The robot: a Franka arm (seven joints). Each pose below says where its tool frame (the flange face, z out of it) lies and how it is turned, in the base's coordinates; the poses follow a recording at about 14 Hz.
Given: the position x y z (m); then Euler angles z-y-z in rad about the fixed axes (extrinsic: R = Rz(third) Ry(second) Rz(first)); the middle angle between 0 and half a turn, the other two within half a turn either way.
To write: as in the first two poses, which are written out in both.
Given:
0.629 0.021 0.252 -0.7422 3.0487 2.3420
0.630 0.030 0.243 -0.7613 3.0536 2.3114
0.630 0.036 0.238 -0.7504 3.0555 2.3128
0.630 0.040 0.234 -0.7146 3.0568 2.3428
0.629 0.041 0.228 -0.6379 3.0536 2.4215
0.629 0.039 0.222 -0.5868 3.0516 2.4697
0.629 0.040 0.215 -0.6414 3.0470 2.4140
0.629 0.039 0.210 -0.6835 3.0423 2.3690
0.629 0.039 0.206 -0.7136 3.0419 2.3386
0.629 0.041 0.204 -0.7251 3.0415 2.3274
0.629 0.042 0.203 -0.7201 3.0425 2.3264
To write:
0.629 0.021 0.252 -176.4 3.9 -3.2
0.630 0.030 0.243 -176.5 3.6 -3.8
0.630 0.036 0.238 -176.6 3.6 -4.4
0.630 0.040 0.234 -176.8 3.7 -4.7
0.629 0.041 0.228 -177.0 4.0 -4.6
0.629 0.039 0.222 -177.1 4.3 -4.8
0.629 0.040 0.215 -176.8 4.3 -4.8
0.629 0.039 0.210 -176.4 4.4 -5.0
0.629 0.039 0.206 -176.3 4.3 -5.0
0.629 0.041 0.204 -176.2 4.3 -5.0
0.629 0.042 0.203 -176.2 4.3 -5.3

